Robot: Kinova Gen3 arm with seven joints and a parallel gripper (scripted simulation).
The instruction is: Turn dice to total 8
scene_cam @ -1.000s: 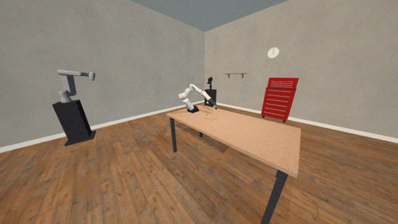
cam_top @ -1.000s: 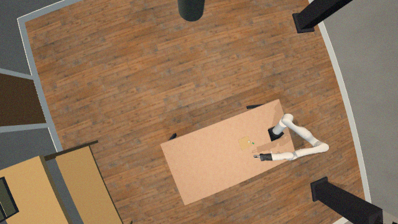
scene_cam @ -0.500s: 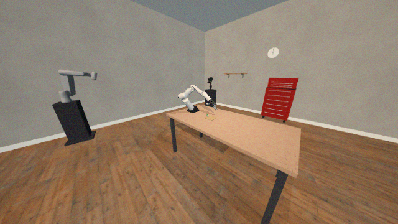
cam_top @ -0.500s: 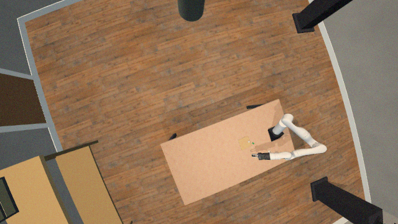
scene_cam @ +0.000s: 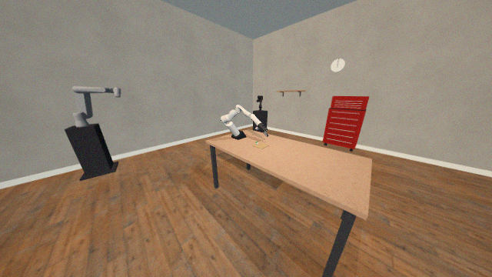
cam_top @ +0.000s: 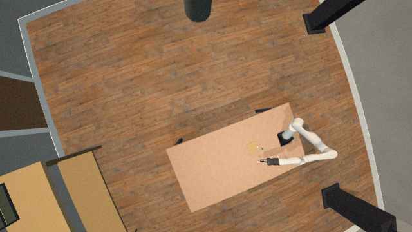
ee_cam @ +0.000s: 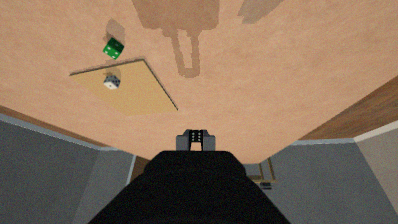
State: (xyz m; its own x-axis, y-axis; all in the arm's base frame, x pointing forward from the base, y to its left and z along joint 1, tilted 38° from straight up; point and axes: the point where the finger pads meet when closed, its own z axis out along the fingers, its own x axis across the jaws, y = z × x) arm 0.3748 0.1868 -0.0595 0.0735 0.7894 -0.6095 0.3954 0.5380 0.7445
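The green die is 7 cm behind my hand, 10 cm to the right of it and 9 cm below it. From my hand the other things lie so: black die 1 cm ahead, 1 cm below; tan mat 3 cm ahead, 13 cm to the right, 10 cm below; white die 2 cm behind, 14 cm to the right, 9 cm below.
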